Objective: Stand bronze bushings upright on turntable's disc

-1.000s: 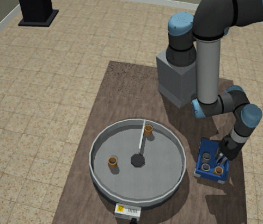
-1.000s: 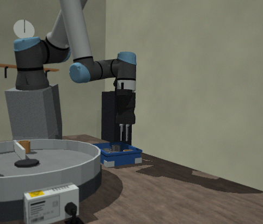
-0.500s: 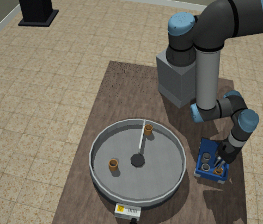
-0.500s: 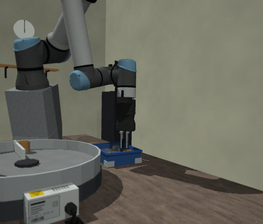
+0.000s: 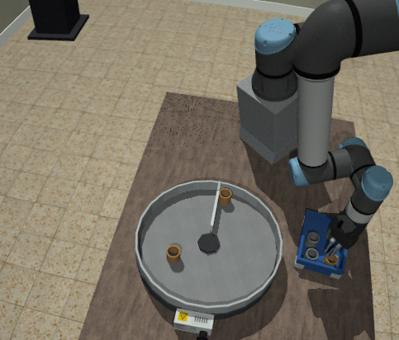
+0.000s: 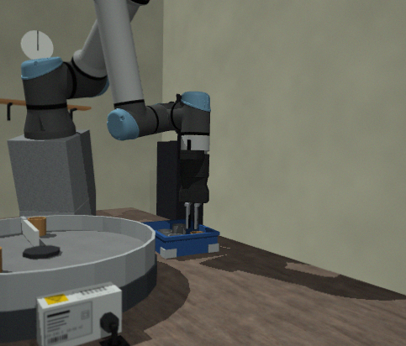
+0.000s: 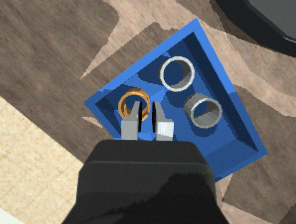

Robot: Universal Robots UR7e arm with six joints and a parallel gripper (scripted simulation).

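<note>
Now: the blue crate 50 mm below my hand, 50 mm behind it and 10 mm to the right of it. From my hand the other things lie so: grey turntable disc: 370 mm to the right, 20 mm below.
</note>
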